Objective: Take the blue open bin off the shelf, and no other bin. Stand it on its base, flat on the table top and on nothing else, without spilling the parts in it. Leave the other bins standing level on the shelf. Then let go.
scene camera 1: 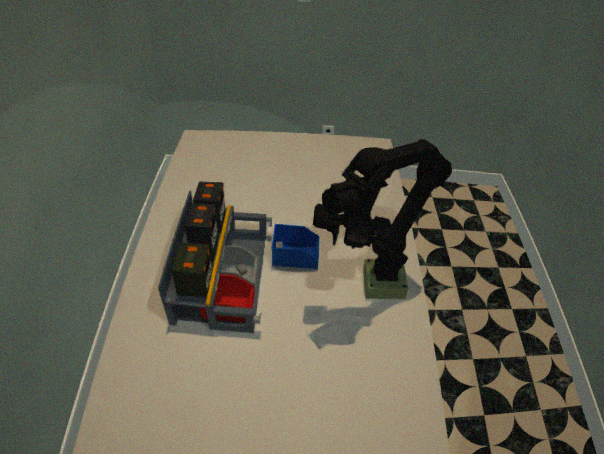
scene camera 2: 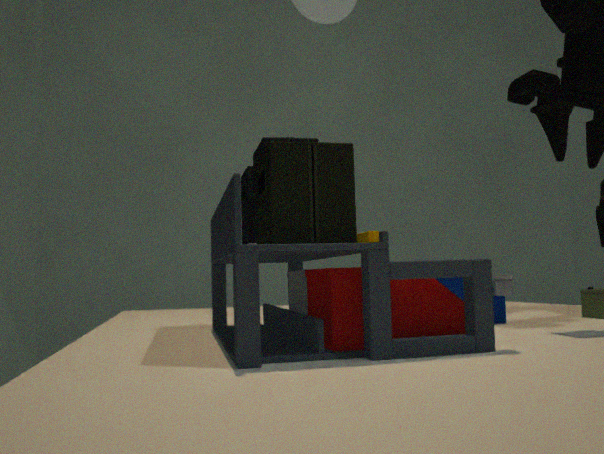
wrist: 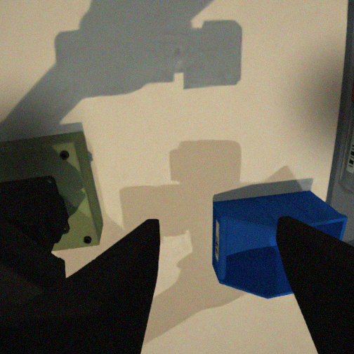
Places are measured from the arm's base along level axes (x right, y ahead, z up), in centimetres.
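Where they show: gripper, fingertip midpoint: (scene camera 1: pixel 343 245) (scene camera 2: pixel 576 164); arm's base at its link origin: (scene camera 1: pixel 386 272).
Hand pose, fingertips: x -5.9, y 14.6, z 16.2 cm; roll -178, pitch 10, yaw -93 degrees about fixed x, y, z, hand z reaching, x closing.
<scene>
Things, the pixels of their top centre, and the offset from my fingertips.
- blue open bin at its top centre: (scene camera 2: pixel 443 271) (scene camera 1: pixel 296 237) dx +15.7, dy +11.5, dz -13.1 cm
- small pale part at its top centre: (scene camera 1: pixel 279 244) dx +18.1, dy +16.6, dz -18.8 cm
- red bin at its top centre: (scene camera 2: pixel 381 267) (scene camera 1: pixel 225 289) dx -5.7, dy +29.5, dz -12.5 cm
- grey bin at its top centre: (scene camera 1: pixel 231 258) dx +5.4, dy +29.3, dz -12.5 cm
- yellow bar at its top centre: (scene camera 2: pixel 321 244) (scene camera 1: pixel 219 249) dx +5.6, dy +32.6, dz -9.4 cm
The blue open bin (scene camera 1: pixel 295 257) (scene camera 2: pixel 500 311) (wrist: pixel 250 212) stands upright on its base on the table top, close in front of the shelf rack (scene camera 1: pixel 250 216) (scene camera 2: pixel 247 305) (wrist: pixel 340 120). In scene camera 1, a narrow strip of table shows between them, and a small pale part (scene camera 1: pixel 279 244) shows inside the bin. The red bin (scene camera 1: pixel 235 291) (scene camera 2: pixel 345 310) and the grey bin (scene camera 1: pixel 239 260) stand level in the rack's lower level. My gripper (scene camera 1: pixel 342 241) (scene camera 2: pixel 576 163) (wrist: pixel 218 228) is partly open and empty, well above the table, between the blue bin and the arm's base, apart from the bin.
Several dark boxes with orange marks (scene camera 1: pixel 192 275) (scene camera 2: pixel 285 190) stand on the rack's upper deck, behind a yellow bar (scene camera 1: pixel 220 255) (scene camera 2: pixel 369 236). The arm's green base (scene camera 1: pixel 387 291) (scene camera 2: pixel 592 304) (wrist: pixel 91 200) is at the table's right side in scene camera 1. A patterned floor (scene camera 1: pixel 492 330) lies beyond it.
</scene>
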